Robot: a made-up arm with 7 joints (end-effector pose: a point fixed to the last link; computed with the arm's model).
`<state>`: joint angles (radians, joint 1 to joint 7).
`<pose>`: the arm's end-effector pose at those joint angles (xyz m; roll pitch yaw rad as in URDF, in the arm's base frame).
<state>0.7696 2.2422 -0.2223 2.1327 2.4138 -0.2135 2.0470</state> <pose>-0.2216 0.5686 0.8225 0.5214 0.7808 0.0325</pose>
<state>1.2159 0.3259 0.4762 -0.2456 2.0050 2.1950 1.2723</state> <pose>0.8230 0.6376 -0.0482 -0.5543 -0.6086 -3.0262</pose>
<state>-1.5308 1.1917 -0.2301 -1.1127 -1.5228 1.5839 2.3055</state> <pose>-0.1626 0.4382 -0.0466 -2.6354 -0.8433 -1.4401</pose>
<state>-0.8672 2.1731 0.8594 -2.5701 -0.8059 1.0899 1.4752</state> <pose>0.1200 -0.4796 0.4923 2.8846 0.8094 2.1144</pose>
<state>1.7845 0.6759 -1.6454 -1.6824 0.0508 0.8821 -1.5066</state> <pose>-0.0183 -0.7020 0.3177 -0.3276 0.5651 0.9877</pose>
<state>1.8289 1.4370 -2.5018 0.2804 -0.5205 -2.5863 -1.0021</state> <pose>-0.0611 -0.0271 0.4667 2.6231 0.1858 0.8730</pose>
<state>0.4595 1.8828 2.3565 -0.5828 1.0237 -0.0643 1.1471</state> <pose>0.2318 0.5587 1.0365 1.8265 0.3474 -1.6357</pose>
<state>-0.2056 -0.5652 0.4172 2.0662 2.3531 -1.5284 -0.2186</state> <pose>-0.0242 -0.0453 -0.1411 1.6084 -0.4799 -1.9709</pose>
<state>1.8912 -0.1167 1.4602 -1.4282 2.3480 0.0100 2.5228</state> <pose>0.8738 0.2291 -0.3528 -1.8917 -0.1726 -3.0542</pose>
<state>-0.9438 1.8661 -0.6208 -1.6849 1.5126 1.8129 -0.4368</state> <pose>-0.4877 -0.7834 -0.1228 1.8170 -0.3829 1.0466</pose>
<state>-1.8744 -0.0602 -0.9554 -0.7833 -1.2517 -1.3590 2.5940</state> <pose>0.2306 0.5609 0.4031 -1.9818 0.6246 -1.9777</pose>
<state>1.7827 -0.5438 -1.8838 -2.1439 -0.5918 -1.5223 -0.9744</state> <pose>0.2588 0.6473 -0.1519 -0.1648 0.0274 -1.5700</pose>
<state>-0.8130 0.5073 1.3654 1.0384 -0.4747 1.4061 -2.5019</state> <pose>0.0854 0.8074 0.1334 -0.5830 0.0984 -2.5722</pose>
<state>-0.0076 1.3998 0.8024 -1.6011 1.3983 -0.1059 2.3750</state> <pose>0.6130 -0.2173 0.7969 -0.8948 0.8250 -2.8600</pose>
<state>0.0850 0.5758 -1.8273 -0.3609 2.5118 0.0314 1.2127</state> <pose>-0.6364 0.2616 -0.2127 -0.5803 -0.2983 -0.4871</pose>
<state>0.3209 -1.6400 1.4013 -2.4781 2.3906 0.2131 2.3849</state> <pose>-0.0283 0.8271 0.3914 -1.8376 0.4985 -1.7655</pose>
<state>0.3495 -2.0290 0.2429 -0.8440 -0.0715 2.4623 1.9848</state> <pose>-0.4268 0.2398 -0.0189 0.4749 -0.8824 -1.4340</pose>
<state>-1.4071 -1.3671 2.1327 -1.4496 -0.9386 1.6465 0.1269</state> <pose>-0.5708 -0.1686 -0.3259 -0.7665 -0.7763 1.1582</pose>
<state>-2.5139 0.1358 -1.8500 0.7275 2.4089 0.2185 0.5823</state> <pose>0.6799 0.3239 -0.7053 2.4329 -0.9993 -2.2731</pose>
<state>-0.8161 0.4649 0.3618 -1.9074 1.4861 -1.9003 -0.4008</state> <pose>-0.2010 0.2052 0.1816 2.7637 -0.6482 -0.5646</pose>
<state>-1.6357 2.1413 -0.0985 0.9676 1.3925 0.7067 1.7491</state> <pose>-0.0800 0.9810 0.7043 1.2019 0.2962 -1.6439</pose>
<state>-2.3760 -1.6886 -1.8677 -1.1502 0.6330 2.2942 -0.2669</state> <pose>-0.5112 0.6619 0.0338 0.2353 -0.1624 -0.8233</pose>
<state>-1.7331 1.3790 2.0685 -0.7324 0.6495 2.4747 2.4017</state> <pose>-0.7665 -0.4329 0.4390 2.3025 0.7584 1.3897</pose>
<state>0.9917 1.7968 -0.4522 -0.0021 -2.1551 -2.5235 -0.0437</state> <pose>0.0807 -0.2365 -0.2954 0.5142 -0.3671 1.1745</pose>
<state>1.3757 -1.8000 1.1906 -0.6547 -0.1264 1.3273 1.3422</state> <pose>0.1051 -0.3428 1.0545 0.2797 0.8514 0.7858</pose>
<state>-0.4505 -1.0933 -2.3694 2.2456 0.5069 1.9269 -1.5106</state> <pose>-0.6944 -0.6285 0.9033 0.9805 0.6933 1.5108</pose>
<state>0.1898 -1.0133 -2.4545 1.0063 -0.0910 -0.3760 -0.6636</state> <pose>-0.6518 -0.4313 0.8916 -2.1991 0.3957 0.0101</pose>
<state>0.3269 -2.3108 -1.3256 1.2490 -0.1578 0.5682 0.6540</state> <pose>0.9078 0.0275 0.5342 -1.2996 0.4410 -2.7499</pose>
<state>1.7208 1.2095 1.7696 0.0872 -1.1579 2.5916 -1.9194</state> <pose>0.2978 -0.0838 -0.2346 0.1217 -0.5496 1.0337</pose>
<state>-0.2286 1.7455 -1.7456 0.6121 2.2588 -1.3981 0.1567</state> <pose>-0.3765 0.4877 0.5493 2.1548 0.7436 0.2849</pose>
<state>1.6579 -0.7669 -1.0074 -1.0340 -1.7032 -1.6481 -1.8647</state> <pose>-0.2962 0.5381 -0.0032 -0.6805 -0.5398 -0.9656</pose>
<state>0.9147 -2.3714 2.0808 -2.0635 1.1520 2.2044 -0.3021</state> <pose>-0.6677 -0.0941 0.7872 -0.3106 0.2385 0.2639</pose>
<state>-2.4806 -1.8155 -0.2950 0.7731 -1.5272 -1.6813 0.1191</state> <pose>0.1847 -0.8521 -0.1418 1.7881 -0.2187 2.2128</pose>
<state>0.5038 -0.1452 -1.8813 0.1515 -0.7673 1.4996 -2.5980</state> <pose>0.0725 -0.4569 0.7628 1.9503 0.8076 2.4110</pose>
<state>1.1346 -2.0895 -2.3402 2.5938 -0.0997 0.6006 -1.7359</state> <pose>0.9182 0.1710 0.8455 2.3008 0.5256 -2.1874</pose>
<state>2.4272 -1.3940 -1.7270 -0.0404 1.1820 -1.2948 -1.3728</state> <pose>0.3733 -0.4275 0.1149 -3.1105 -0.2597 2.9162</pose>
